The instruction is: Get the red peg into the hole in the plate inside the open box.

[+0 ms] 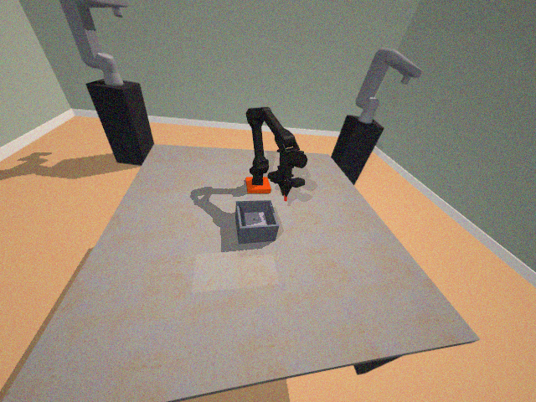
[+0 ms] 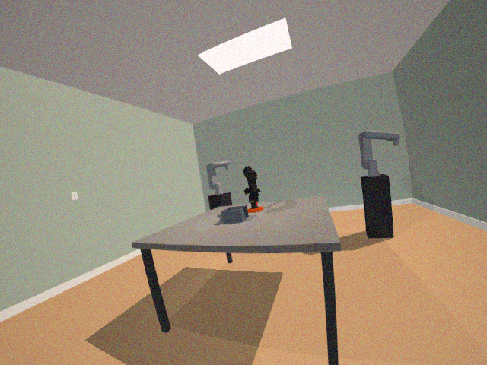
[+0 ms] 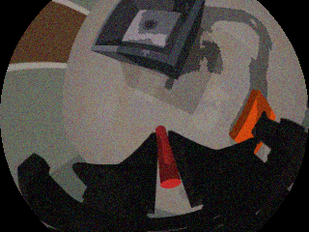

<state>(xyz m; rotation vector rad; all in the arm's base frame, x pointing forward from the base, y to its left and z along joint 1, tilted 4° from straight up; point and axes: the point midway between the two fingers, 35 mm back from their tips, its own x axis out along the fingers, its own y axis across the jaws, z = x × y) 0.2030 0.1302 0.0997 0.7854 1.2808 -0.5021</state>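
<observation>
Right now the light plate is 13 cm to the right of my gripper tip, 13 cm ahead of it and 6 cm below it. From my gripper tip the other things lie so: red peg (1 cm behind, 1 cm above); then grey box (13 cm to the right, 13 cm ahead, 8 cm below).
</observation>
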